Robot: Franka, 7 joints.
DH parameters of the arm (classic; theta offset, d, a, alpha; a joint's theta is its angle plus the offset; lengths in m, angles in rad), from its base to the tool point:
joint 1: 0 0.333 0 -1.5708
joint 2: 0 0 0 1.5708
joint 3: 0 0.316 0.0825 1.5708
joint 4: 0 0 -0.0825 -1.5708
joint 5: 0 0.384 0 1.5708
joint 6: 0 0 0.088 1.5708
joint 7: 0 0.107 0 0
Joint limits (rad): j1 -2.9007..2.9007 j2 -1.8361..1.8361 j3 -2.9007..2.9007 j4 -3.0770..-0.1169 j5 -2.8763..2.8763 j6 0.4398..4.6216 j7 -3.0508..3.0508
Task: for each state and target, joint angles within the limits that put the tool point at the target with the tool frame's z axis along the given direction. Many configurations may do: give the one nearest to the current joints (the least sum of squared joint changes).
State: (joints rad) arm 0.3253 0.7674 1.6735 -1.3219 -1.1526 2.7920 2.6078
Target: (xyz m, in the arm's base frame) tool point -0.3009 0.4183 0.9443 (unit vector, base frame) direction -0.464 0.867 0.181
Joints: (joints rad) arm 0.7821 0.3093 1.7002 -1.1689 -1.2329 2.7806 2.6078
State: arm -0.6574 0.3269 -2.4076 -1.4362 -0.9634 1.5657 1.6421
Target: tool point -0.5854 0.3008 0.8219 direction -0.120 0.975 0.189
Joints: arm -0.6814 -0.3542 -2.7232 -0.9732 -1.7954 2.0491 1.6421
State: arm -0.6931 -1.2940 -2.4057 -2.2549 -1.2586 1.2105 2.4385
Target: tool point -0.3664 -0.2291 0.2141 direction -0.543 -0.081 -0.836
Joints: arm -1.0831 -1.3630 -1.6779 -2.6178 -2.1569 1.8728 2.4385
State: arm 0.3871 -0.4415 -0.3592 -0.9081 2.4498 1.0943 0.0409
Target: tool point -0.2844 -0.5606 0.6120 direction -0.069 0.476 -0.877
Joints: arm 1.1807 -1.1336 -0.1199 -0.2808 2.7523 0.4614 0.0409
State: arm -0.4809 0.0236 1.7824 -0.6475 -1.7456 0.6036 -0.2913
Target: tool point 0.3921 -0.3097 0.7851 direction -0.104 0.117 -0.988
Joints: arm -0.9442 0.6904 1.9538 -0.2622 -1.5163 0.4858 -0.2913
